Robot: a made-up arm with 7 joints. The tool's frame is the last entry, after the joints. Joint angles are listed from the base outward. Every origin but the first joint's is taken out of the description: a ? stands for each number. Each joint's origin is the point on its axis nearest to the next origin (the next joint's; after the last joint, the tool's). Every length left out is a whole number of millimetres.
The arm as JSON. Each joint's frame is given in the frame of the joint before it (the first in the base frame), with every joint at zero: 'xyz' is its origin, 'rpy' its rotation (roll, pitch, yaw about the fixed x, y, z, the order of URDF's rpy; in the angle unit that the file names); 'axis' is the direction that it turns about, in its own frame. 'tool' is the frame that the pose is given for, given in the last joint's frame.
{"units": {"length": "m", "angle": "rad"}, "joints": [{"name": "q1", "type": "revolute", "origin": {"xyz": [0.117, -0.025, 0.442], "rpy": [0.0, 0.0, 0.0]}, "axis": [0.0, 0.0, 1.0]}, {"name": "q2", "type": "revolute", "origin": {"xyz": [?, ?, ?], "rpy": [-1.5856, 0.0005, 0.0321]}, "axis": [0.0, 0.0, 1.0]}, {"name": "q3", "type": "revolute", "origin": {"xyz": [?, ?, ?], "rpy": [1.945, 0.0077, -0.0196]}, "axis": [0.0, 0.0, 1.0]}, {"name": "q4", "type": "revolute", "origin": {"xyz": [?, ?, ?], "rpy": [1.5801, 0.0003, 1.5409]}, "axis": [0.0, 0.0, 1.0]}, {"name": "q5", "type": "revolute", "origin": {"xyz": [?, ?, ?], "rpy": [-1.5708, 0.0, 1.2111]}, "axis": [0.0, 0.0, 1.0]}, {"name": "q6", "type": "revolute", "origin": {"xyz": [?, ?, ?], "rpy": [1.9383, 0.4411, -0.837]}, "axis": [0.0, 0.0, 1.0]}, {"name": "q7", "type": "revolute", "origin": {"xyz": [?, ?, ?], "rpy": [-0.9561, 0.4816, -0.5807]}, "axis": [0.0, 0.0, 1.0]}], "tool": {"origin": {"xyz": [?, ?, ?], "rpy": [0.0, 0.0, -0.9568]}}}
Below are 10 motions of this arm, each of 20 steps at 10 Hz.
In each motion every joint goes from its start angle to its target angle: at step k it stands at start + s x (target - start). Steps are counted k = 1, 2, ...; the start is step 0. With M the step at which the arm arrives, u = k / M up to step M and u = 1 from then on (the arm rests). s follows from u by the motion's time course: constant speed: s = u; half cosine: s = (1 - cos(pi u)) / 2; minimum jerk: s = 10 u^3 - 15 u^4 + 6 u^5.
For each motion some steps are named. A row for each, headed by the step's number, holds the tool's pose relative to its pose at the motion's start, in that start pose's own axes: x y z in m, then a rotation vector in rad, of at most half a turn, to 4 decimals.
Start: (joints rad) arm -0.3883 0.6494 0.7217 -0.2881 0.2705 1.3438 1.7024
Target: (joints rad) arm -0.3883 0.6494 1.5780 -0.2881 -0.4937 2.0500 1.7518
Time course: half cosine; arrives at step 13
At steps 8, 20:
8: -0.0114 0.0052 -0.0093 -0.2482 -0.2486 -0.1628
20: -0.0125 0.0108 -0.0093 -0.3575 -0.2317 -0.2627

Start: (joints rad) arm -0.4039 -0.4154 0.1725 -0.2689 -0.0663 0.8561 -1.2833
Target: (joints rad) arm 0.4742 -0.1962 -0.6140 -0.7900 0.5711 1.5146 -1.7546
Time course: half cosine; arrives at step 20
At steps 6, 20:
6: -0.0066 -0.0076 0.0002 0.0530 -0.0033 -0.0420
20: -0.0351 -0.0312 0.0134 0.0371 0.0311 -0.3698

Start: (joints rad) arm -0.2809 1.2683 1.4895 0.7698 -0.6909 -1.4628 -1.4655
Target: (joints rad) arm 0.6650 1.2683 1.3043 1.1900 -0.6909 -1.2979 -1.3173
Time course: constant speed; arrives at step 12
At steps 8, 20:
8: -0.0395 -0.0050 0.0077 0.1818 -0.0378 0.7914
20: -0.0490 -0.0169 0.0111 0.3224 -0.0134 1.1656

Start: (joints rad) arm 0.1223 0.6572 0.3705 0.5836 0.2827 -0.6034 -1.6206
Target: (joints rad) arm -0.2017 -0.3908 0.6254 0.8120 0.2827 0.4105 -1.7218
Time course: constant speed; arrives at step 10
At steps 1, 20:
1: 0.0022 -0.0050 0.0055 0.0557 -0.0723 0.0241
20: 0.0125 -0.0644 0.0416 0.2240 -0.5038 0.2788

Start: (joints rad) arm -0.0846 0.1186 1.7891 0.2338 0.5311 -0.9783 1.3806
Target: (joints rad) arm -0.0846 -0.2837 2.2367 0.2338 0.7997 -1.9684 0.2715
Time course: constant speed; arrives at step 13
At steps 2, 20:
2: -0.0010 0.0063 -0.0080 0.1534 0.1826 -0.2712
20: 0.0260 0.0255 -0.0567 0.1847 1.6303 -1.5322

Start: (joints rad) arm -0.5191 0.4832 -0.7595 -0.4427 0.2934 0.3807 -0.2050
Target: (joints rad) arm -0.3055 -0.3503 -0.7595 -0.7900 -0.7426 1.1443 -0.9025
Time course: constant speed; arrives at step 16
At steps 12, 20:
12: 0.0043 0.0205 0.0491 0.6462 -0.3410 -0.2117
20: 0.0030 0.0265 0.0638 0.9206 -0.3676 -0.2628

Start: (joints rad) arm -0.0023 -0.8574 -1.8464 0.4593 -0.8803 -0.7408 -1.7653
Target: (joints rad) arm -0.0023 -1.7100 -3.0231 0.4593 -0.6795 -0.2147 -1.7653
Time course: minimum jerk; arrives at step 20
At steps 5, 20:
5: -0.0095 -0.0070 0.0080 0.0865 -0.0233 0.1261
20: -0.0071 -0.0774 0.0544 0.6774 0.3591 1.2829

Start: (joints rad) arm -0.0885 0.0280 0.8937 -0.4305 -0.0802 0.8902 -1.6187
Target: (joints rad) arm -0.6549 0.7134 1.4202 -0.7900 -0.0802 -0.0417 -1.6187
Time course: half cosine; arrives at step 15
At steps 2, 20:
2: 0.0008 0.0017 -0.0024 -0.0249 -0.0035 -0.0303
20: 0.0048 0.0244 -0.0474 -0.5928 -0.1304 -0.4095

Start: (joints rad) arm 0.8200 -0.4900 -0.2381 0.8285 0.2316 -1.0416 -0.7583
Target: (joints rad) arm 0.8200 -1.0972 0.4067 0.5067 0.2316 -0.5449 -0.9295
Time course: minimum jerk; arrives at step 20
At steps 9, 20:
9: -0.0006 0.0001 -0.0193 -0.2676 -0.0166 0.0210
20: 0.0032 -0.0212 -0.0394 -0.6662 -0.0258 -0.0676

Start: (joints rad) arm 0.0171 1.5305 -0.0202 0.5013 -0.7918 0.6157 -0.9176
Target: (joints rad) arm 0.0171 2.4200 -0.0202 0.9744 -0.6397 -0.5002 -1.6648
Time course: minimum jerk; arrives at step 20
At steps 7, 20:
7: 0.0145 0.0070 -0.0174 -0.0970 0.1766 -0.2182
20: 0.0269 0.0475 -0.0920 -0.5929 0.3559 -0.6024

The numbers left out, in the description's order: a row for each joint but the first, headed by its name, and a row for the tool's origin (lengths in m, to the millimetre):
q2: 0.009 0.013 0.0
q3: -0.029 0.016 0.0
q4: 0.024 0.013 0.0
q5: -0.002 -0.07 0.0
q6: -0.04 0.004 0.0
q7: 0.042 -0.033 0.0
tool: -0.026 0.038 0.0

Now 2 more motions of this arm.
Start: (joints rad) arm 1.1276 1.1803 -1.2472 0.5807 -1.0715 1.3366 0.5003
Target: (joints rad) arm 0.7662 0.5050 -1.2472 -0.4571 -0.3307 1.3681 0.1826
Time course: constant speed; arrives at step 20
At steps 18, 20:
18: 0.0228 0.0144 0.0161 -0.2800 0.4251 0.1313
20: 0.0253 0.0170 0.0159 -0.3173 0.4727 0.1502

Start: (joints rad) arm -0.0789 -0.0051 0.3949 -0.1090 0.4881 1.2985 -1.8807
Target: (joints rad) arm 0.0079 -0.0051 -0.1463 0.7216 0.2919 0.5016 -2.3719
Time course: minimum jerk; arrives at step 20
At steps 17, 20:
17: -0.0034 0.0618 -0.0238 0.0264 0.1041 -0.3015
20: -0.0045 0.0636 -0.0240 0.0261 0.1018 -0.3062

